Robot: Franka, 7 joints.
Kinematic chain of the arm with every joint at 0, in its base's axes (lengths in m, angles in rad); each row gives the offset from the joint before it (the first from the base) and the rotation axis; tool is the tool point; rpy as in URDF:
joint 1: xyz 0 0 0.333 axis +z
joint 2: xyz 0 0 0 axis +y
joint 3: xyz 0 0 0.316 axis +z
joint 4: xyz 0.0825 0 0 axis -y
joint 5: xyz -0.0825 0 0.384 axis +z
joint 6: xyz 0 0 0 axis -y
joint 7: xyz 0.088 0 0 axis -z
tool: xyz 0 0 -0.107 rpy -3.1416 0 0
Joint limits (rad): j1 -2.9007..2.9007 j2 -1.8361..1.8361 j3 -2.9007..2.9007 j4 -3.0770..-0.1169 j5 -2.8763..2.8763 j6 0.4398..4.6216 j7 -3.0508..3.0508
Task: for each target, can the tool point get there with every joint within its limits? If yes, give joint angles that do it. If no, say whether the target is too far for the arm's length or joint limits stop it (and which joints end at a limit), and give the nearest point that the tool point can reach.
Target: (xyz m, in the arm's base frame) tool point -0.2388 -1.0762 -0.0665
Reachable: no: too far | nearest point -0.1747 -0.7874 0.0407 | short by 0.315 m
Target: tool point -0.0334 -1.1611 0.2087
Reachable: no: too far | nearest point -0.0245 -0.8527 0.2417 | short by 0.310 m
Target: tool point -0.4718 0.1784 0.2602
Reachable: yes | joints 1.3109 1.1140 1.3035 -2.4461 2.3787 1.9314 -0.7072
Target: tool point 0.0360 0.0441 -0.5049
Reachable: no: joint limits stop it (at a limit: joint 2) | nearest point 0.0724 0.0887 -0.3332 | short by 0.181 m
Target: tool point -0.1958 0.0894 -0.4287
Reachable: no: joint limits stop it (at a limit: joint 2) | nearest point -0.2032 0.0928 -0.3574 | short by 0.072 m
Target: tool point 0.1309 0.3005 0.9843
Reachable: yes | joints 0.8122 0.0781 0.6881 -0.4027 -0.5913 1.0122 1.9957
